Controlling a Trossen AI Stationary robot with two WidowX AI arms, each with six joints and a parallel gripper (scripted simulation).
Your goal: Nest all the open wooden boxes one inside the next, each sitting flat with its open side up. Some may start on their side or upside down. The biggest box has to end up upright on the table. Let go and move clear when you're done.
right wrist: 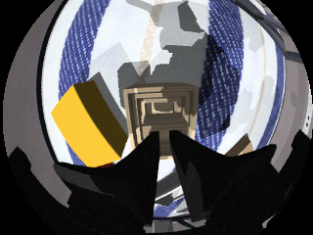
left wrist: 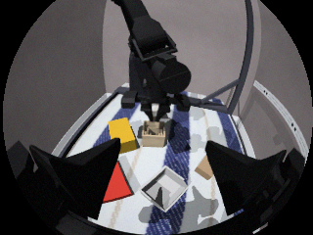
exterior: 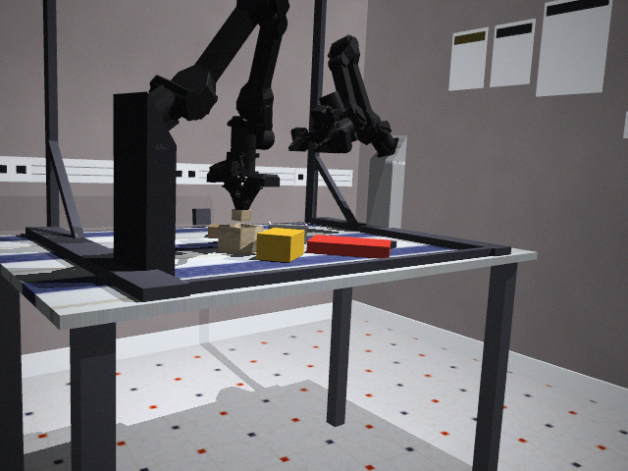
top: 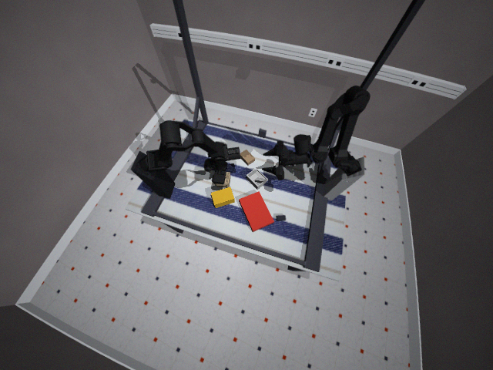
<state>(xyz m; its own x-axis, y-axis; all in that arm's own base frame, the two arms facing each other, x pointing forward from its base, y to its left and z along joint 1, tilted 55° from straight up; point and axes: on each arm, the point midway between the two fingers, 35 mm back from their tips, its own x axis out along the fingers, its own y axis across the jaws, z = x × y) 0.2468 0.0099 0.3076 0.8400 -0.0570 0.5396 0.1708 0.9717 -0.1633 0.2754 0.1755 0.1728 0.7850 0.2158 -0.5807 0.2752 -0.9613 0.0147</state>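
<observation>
The medium wooden box is 100 mm below my right hand. From my right hand the other things lie so: white box: 200 mm to the left, 90 mm below, 10 mm behind; tiny wooden box: 40 mm below; brown block: 170 mm behind, 140 mm to the left, 100 mm below.
</observation>
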